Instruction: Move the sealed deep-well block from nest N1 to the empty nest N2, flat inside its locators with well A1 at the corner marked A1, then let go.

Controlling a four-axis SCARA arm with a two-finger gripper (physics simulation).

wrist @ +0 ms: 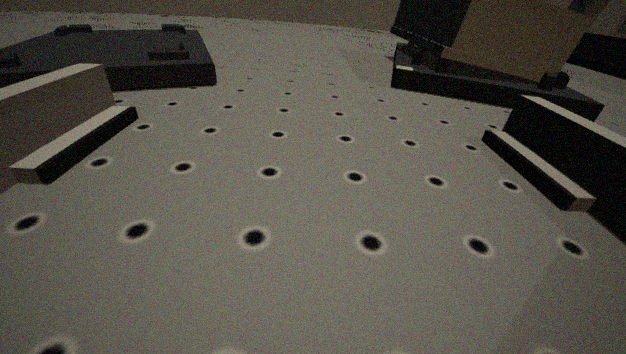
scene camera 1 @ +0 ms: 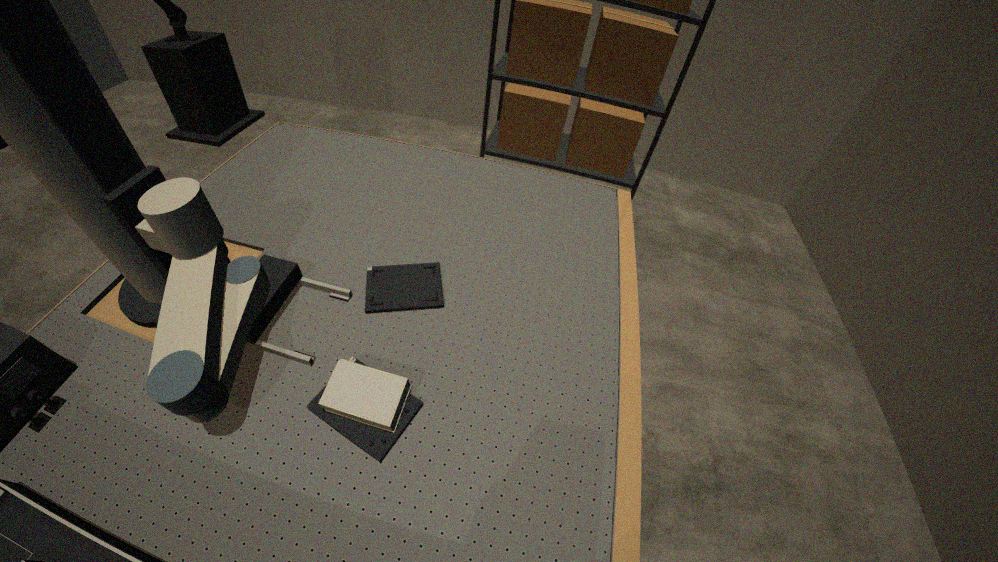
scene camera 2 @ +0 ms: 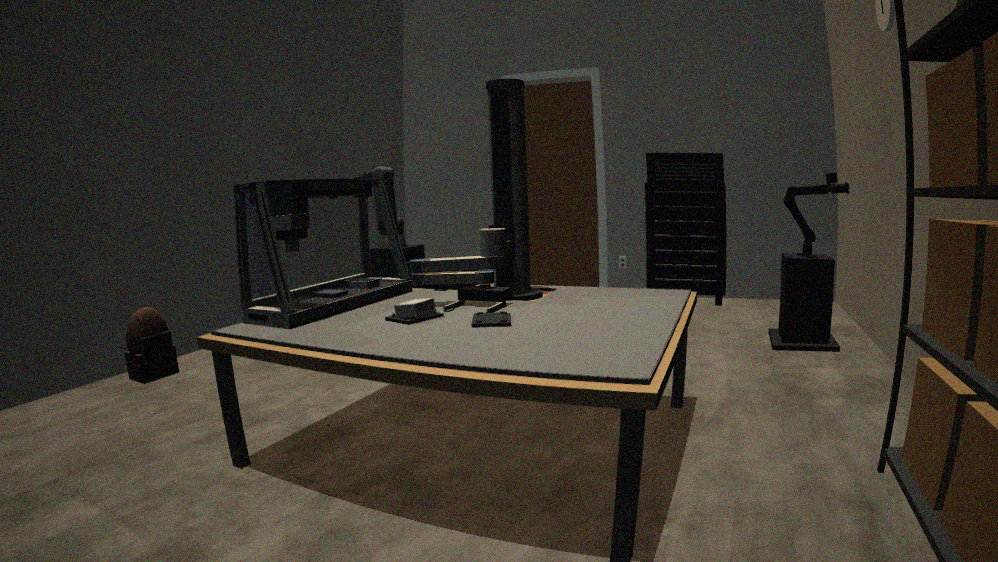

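Pixels of known places: gripper, between the fingertips: (wrist: pixel 317 102) (scene camera 1: pixel 332 326) (scene camera 2: pixel 465 310); arm's base, origin of its link: (scene camera 2: pixel 512 296).
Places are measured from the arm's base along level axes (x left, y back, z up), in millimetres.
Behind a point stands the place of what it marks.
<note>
The sealed deep-well block (scene camera 1: pixel 365 392) @(y -561, x -127, z 72 mm) (scene camera 2: pixel 414 307) @(y -620, x -87, z 65 mm) (wrist: pixel 510 40) @(y -494, x -119, z 48 mm) has a pale top and sits askew on dark nest N1 (scene camera 1: pixel 380 446) @(y -605, x -191, z 25 mm) (wrist: pixel 450 85) @(y -481, x -84, z 20 mm). In the wrist view it looks tilted against the nest. Its well A1 cannot be made out. Dark nest N2 (scene camera 1: pixel 405 287) @(y -526, x 134, z 25 mm) (scene camera 2: pixel 491 319) @(y -546, x 150, z 25 mm) (wrist: pixel 165 76) @(y -460, x 75, z 19 mm) is empty, with low locators at its corners. A small pale mark shows at one corner in scene camera 1. My gripper (scene camera 1: pixel 331 327) @(y -422, x -1, z 23 mm) (scene camera 2: pixel 470 308) @(y -422, x -1, z 23 mm) (wrist: pixel 317 102) @(y -422, x -1, z 23 mm) is wide open and empty, low over the perforated table on the arm's side of both nests.
The arm's column (scene camera 2: pixel 507 174) @(y -77, x 27, z 496 mm) rises behind the gripper. A dark gantry frame (scene camera 2: pixel 275 251) @(y -830, x -511, z 271 mm) stands on the table's left part in scene camera 2. A shelf rack (scene camera 1: pixel 614 101) (scene camera 2: pixel 905 279) with boxes and a pedestal (scene camera 1: pixel 199 83) (scene camera 2: pixel 806 300) carrying a small arm stand off the table.
</note>
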